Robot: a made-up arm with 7 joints. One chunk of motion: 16 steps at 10 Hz.
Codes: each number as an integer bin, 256 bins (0 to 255) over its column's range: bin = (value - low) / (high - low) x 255, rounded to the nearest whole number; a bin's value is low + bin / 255 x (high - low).
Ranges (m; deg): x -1.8..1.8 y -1.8..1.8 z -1.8..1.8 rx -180..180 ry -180..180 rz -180..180
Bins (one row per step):
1: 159 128 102 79 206 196
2: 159 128 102 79 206 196
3: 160 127 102 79 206 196
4: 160 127 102 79 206 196
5: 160 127 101 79 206 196
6: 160 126 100 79 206 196
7: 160 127 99 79 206 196
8: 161 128 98 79 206 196
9: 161 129 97 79 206 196
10: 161 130 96 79 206 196
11: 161 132 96 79 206 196
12: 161 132 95 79 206 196
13: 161 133 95 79 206 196
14: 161 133 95 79 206 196
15: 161 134 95 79 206 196
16: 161 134 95 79 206 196
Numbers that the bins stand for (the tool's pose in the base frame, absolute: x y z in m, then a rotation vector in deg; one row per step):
1: 0.4447 0.0071 -0.3600 -68.47 110.82 96.71
2: 0.4447 0.0071 -0.3600 -68.47 110.82 96.71
3: 0.4588 -0.0071 -0.3600 -68.47 110.82 96.71
4: 0.4588 -0.0071 -0.3600 -68.47 110.82 96.71
5: 0.4588 -0.0071 -0.3741 -68.47 110.82 96.71
6: 0.4588 -0.0212 -0.3882 -68.47 110.82 96.71
7: 0.4588 -0.0071 -0.4024 -68.47 110.82 96.71
8: 0.4729 0.0071 -0.4165 -68.47 110.82 96.71
9: 0.4729 0.0212 -0.4306 -68.47 110.82 96.71
10: 0.4729 0.0353 -0.4447 -68.47 110.82 96.71
11: 0.4729 0.0635 -0.4447 -68.47 110.82 96.71
12: 0.4729 0.0635 -0.4588 -68.47 110.82 96.71
13: 0.4729 0.0776 -0.4588 -68.47 110.82 96.71
14: 0.4729 0.0776 -0.4588 -68.47 110.82 96.71
15: 0.4729 0.0918 -0.4588 -68.47 110.82 96.71
16: 0.4729 0.0918 -0.4588 -68.47 110.82 96.71

